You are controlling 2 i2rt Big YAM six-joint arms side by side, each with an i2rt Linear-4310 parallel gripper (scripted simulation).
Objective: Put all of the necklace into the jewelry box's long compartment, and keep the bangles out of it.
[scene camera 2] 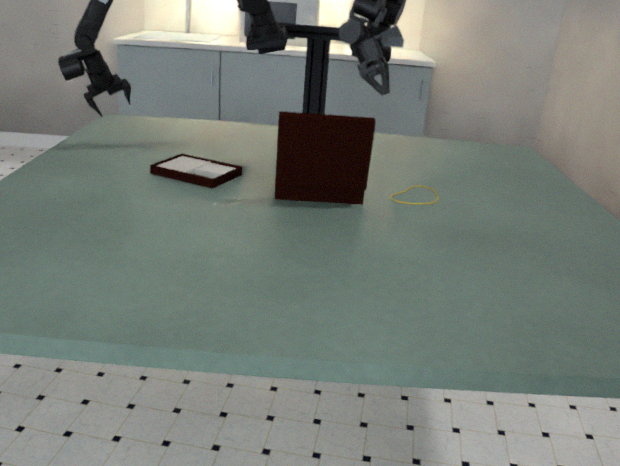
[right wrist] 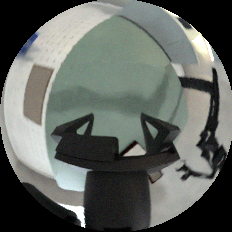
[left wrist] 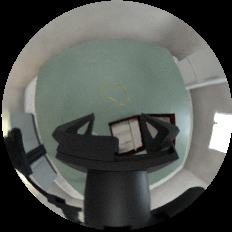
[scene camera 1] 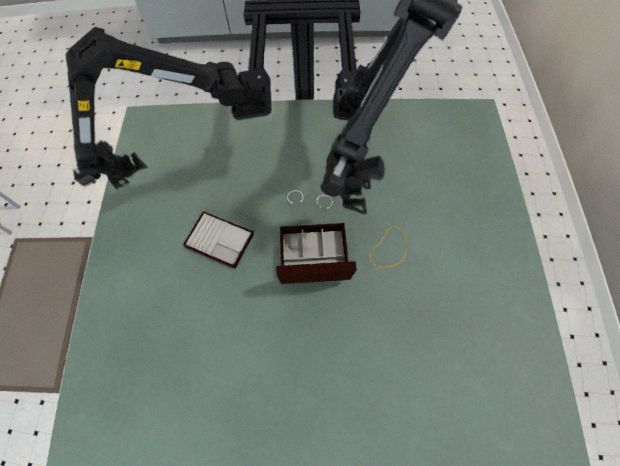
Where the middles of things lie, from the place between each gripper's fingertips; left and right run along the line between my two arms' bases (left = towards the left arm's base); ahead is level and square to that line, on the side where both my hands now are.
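Labels:
My right hand (scene camera 2: 115, 111) is 20 cm short of the shallow tray (scene camera 1: 211, 236), 32 cm to the right of it and 12 cm above it. The jewelry box (scene camera 2: 321, 158) is 26 cm ahead of my right hand, 68 cm to the left of it and 1 cm below it.
My left hand (scene camera 2: 386, 94) is 160 mm to the left of the jewelry box, 100 mm short of it and 160 mm above it. Relative to my left hand, the shallow tray is 510 mm to the right, 40 mm ahead and 270 mm below.

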